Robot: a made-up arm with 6 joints.
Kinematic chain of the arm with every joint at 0, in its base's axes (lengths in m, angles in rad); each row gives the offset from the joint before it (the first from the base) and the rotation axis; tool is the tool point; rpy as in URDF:
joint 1: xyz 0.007 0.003 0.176 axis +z
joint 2: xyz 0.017 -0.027 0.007 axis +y
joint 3: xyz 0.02 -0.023 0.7 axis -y
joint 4: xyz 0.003 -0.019 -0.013 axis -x
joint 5: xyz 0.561 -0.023 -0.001 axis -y
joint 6: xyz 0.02 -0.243 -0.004 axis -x
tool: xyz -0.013 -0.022 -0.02 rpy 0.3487 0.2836 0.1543
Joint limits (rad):
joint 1: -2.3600..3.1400
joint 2: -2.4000..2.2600
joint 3: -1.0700..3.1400
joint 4: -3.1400..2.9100
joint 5: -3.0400..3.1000
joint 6: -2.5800..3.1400
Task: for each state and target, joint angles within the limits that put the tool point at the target. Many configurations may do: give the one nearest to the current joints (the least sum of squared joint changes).
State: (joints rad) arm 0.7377 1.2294 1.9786 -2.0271 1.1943 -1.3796
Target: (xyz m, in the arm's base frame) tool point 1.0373 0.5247 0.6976
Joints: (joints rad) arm 0.3938 1.4504 2.5869 -2.2225 1.1612 -1.4574
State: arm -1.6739 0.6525 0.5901 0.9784 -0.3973 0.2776
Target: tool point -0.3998 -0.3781 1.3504
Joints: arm -1.9016 0.1274 0.6867 0.9248 -0.4157 0.2615
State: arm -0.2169 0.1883 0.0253 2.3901 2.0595 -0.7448
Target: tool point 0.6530 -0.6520 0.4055
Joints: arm -0.9384 0.5699 -0.3194 2.3501 2.0489 -0.7734
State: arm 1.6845 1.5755 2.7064 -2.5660 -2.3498 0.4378
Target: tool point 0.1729 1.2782 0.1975
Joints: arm 1.3389 1.7420 2.3961 -2.3302 -2.3656 0.4511
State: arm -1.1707 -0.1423 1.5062 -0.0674 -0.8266 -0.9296
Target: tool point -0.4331 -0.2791 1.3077
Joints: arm -1.8939 0.0367 1.0634 -0.1272 -0.8698 -0.8845
